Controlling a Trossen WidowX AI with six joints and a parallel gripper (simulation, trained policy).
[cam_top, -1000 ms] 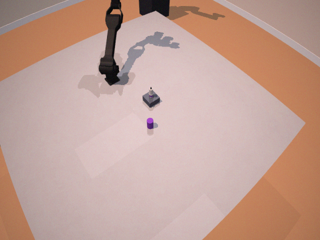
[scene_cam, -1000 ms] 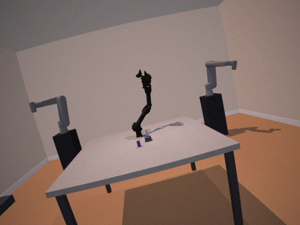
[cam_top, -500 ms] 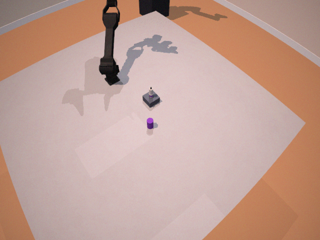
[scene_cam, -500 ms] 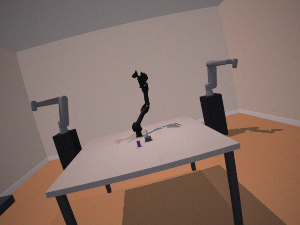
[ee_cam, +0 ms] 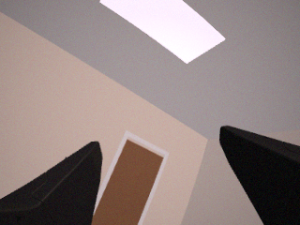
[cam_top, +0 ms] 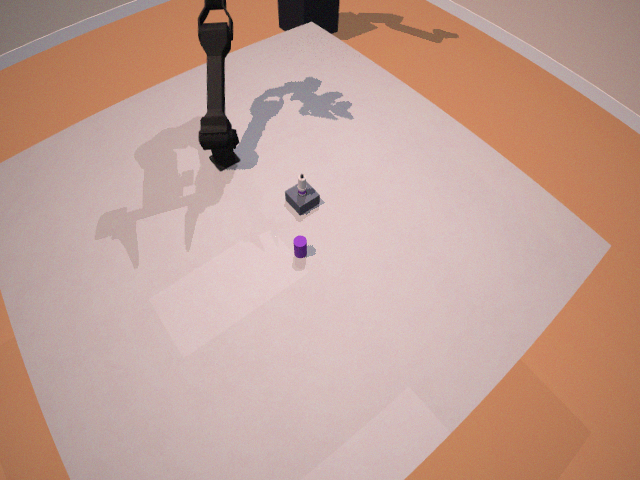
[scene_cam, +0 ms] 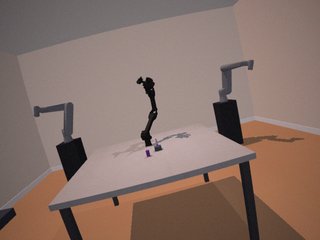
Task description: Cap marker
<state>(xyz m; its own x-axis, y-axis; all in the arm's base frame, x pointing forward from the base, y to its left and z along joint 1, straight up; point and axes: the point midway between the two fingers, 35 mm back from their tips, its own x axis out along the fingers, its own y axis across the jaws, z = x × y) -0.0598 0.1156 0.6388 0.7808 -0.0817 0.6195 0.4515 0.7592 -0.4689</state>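
My gripper tip is now 630 mm above the purple cap, 390 mm short of it and 120 mm to the left of it. From my gripper tip the other things lie so: dark grey holder block: 640 mm below, 280 mm ahead, 30 mm to the right.
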